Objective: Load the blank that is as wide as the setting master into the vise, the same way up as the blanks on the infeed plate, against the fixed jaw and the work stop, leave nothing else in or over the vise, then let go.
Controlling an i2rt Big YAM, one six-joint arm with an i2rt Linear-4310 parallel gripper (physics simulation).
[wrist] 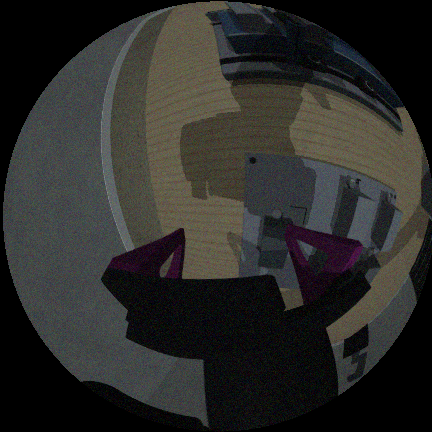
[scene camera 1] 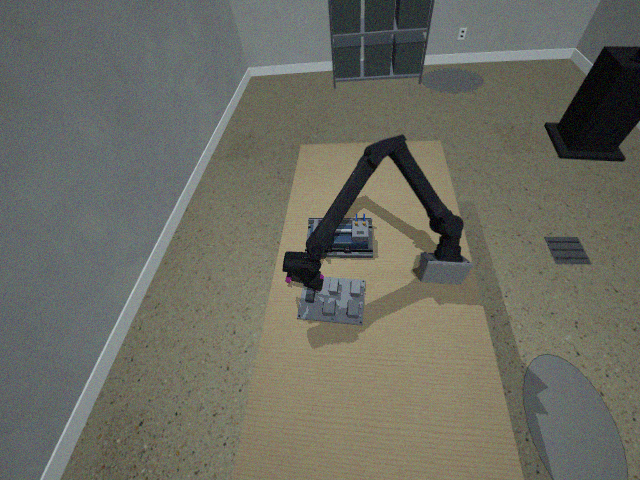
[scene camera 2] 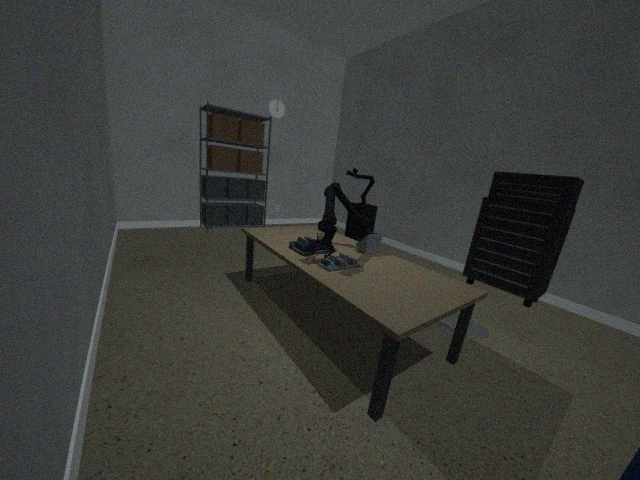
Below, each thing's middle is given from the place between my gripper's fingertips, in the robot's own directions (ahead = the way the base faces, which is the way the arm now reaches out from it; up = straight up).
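The grey infeed plate (scene camera 1: 310, 311) sits 4 cm below my hand, 2 cm to the left of it and 13 cm behind it.
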